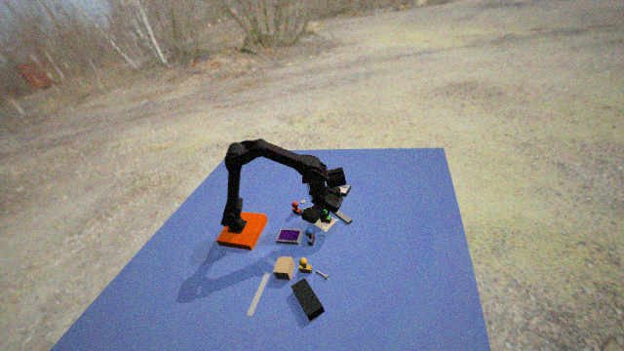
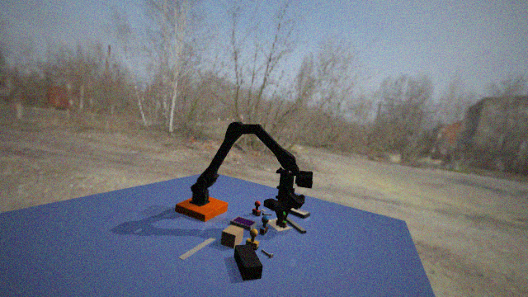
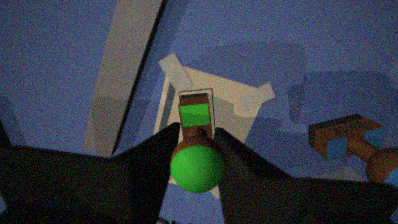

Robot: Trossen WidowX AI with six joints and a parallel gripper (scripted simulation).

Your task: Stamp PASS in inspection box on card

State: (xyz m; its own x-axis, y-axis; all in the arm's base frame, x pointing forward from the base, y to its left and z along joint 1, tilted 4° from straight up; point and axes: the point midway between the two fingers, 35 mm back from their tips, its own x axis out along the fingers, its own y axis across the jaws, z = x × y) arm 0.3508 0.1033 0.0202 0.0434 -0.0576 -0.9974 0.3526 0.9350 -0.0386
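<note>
My gripper tip is right at the green-knobbed stamp. Round my gripper tip: blue-knobbed stamp (3 cm behind, 10 cm to the right); beige card (2 cm behind, 2 cm below); grey bar (5 cm ahead, 4 cm to the left, 1 cm below).
</note>
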